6 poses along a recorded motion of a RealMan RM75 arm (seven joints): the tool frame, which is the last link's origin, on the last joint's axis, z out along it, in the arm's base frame.
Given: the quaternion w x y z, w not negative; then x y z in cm.
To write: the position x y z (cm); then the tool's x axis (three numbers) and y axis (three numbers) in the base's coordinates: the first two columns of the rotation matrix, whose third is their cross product. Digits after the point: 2 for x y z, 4 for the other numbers.
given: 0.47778 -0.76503 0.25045 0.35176 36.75 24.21 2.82
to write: 36.75 24.21 2.82 0.6271 -0.0471 -0.7775 -0.7193 -0.4180 -0.5548
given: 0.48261 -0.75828 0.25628 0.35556 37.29 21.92 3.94
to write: 37.29 21.92 3.94 0.6158 -0.0455 -0.7866 -0.7319 -0.4028 -0.5497
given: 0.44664 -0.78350 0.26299 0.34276 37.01 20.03 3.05
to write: 37.01 20.03 3.05 0.6267 -0.1059 -0.7720 -0.7183 -0.4627 -0.5196
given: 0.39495 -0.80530 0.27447 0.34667 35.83 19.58 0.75
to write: 35.83 19.58 0.75 0.6090 -0.1682 -0.7751 -0.7159 -0.5374 -0.4458
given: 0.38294 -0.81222 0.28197 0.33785 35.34 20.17 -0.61
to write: 35.34 20.17 -0.61 0.6127 -0.1993 -0.7648 -0.7168 -0.5477 -0.4315
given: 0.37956 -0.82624 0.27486 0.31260 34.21 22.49 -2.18
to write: 34.21 22.49 -2.18 0.6535 -0.2169 -0.7252 -0.6915 -0.5608 -0.4554
